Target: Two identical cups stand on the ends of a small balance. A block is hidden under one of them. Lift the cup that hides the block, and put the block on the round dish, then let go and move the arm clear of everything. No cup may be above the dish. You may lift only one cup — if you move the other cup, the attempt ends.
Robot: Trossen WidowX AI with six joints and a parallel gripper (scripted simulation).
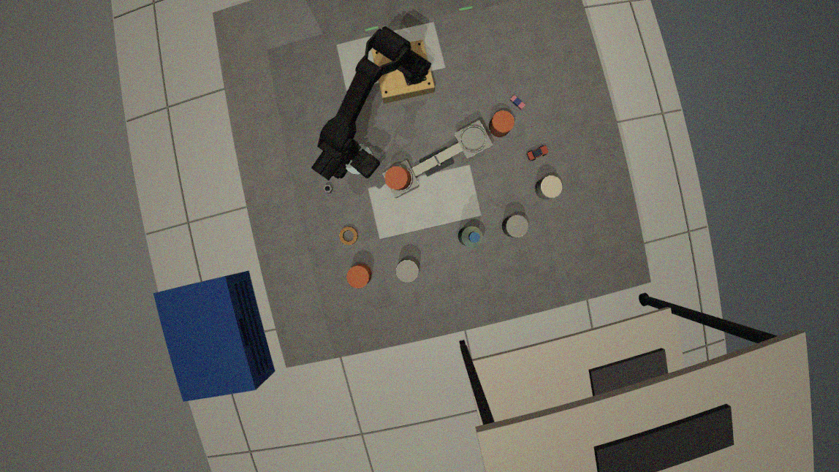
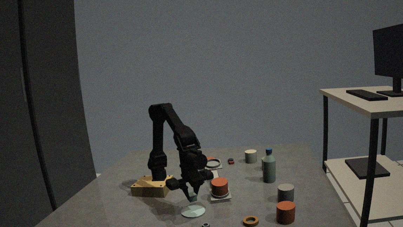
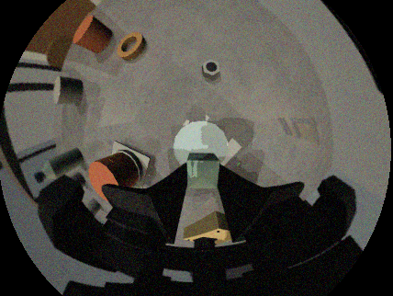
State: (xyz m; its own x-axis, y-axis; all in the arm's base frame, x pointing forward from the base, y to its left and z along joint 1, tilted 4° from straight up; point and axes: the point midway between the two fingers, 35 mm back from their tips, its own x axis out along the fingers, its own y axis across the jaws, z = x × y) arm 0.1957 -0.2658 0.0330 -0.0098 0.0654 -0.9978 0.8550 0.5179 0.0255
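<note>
Right now the pale blue round dish is 70 mm below my gripper tip. The rest, counted from my gripper tip: nut: 60 mm ahead, 120 mm to the right, 60 mm below; then green bottle: 350 mm ahead, 260 mm to the left, 40 mm above; then green block: 10 mm above.
</note>
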